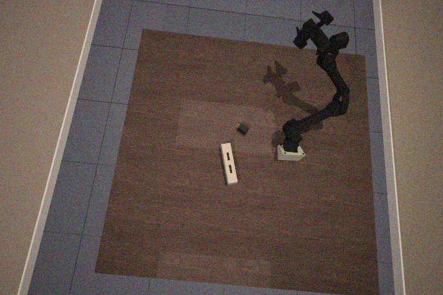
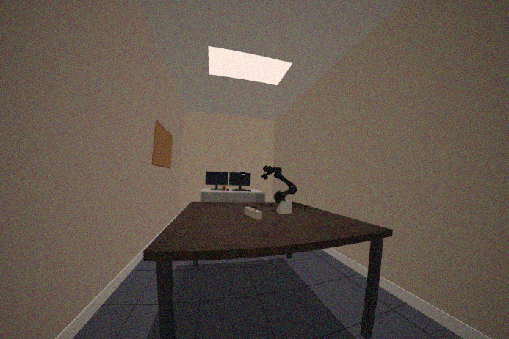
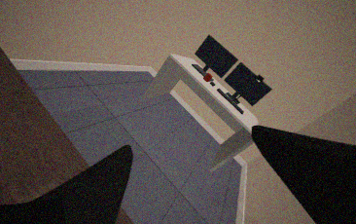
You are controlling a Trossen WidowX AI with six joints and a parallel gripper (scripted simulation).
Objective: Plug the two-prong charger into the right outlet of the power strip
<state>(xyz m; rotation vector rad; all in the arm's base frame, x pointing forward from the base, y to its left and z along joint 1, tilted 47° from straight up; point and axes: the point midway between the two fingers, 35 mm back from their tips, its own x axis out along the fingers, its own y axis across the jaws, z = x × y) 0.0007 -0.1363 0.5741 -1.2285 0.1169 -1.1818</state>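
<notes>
The black two-prong charger is 210 mm ahead of my gripper tip, 450 mm to the left of it and 330 mm below it.
</notes>
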